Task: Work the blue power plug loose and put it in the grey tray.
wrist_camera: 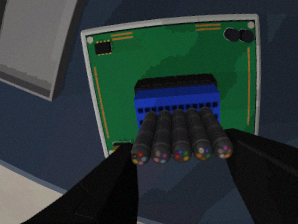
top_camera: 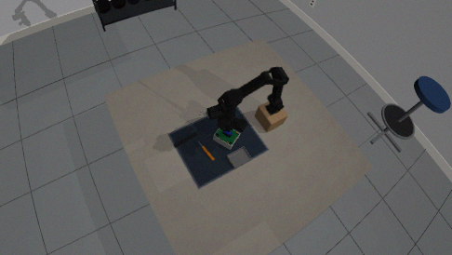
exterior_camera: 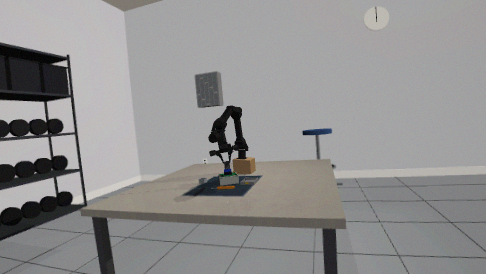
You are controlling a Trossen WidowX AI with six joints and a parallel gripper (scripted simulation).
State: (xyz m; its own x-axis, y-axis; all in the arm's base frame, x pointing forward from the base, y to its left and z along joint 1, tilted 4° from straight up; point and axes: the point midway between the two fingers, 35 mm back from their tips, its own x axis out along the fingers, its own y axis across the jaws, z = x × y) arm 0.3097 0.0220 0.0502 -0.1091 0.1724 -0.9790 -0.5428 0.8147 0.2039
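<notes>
My gripper tip is 40 mm above the blue power plug. Round my gripper tip: dark blue mat 50 mm ahead, 130 mm below; dark spudger bar 220 mm ahead, 80 mm to the right, 120 mm below.
</notes>
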